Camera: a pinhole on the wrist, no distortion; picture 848 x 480 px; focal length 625.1 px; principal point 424.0 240.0 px. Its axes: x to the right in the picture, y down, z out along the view. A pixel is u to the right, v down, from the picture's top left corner.
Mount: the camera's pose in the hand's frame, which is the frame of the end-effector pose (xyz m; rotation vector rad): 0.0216 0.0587 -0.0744 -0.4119 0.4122 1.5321
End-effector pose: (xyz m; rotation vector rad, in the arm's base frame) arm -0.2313 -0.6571 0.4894 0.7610 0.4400 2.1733
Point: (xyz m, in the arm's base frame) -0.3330 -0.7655 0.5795
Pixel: 762 334
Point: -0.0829 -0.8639 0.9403
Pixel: 363 340
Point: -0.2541 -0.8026 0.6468
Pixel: 504 422
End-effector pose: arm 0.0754 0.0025 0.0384 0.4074 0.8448 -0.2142
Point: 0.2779 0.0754 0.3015
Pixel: 350 398
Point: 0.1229 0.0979 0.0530
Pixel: 451 269
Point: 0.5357 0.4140 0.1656
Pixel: 789 26
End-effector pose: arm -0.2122 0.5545 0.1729 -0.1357 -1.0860 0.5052
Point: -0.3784 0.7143 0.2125
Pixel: 417 183
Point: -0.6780 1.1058 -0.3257
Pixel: outside the picture
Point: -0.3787 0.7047 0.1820
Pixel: 439 257
